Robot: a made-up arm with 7 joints.
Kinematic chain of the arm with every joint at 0, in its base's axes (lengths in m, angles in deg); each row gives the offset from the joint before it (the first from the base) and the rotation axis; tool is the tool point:
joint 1: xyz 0.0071 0.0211 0.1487 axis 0 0.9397 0.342
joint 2: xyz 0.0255 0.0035 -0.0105 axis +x
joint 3: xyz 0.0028 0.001 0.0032 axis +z
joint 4: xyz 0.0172 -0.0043 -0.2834 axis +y
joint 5: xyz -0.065 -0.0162 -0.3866 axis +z
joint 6: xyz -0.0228 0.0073 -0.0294 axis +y
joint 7: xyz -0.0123 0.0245 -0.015 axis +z
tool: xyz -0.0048 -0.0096 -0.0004
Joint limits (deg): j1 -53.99..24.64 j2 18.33..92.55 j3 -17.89..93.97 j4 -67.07..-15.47 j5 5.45..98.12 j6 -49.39..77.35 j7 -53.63..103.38
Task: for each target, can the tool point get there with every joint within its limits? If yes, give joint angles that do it. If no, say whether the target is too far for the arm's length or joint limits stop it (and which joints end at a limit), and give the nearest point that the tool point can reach.
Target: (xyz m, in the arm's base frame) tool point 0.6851 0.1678 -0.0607
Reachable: yes | joints -47.74 30.07 -3.30 -43.58 72.62 -19.47 60.60
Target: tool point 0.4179 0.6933 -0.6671
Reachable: no: too far | nearest point 0.2790 0.4648 -0.3918 | short by 0.384 m
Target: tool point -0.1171 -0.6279 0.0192
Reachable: no: joint limits stop it (at a limit: joint 1, joint 2, joint 3, joint 4, joint 5) | nearest point 0.1006 0.0560 -0.4942 | short by 0.882 m
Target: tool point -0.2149 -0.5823 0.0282
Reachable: no: joint limits stop it (at a limit: joint 1, joint 2, joint 3, joint 4, joint 5) | nearest point 0.0988 0.0575 -0.4933 | short by 0.883 m
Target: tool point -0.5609 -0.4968 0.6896
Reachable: no: too far | nearest point -0.0656 0.5136 0.5437 | short by 1.135 m
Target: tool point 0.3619 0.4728 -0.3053
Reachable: yes | joints -15.88 37.82 26.29 -31.81 46.36 -35.29 75.19
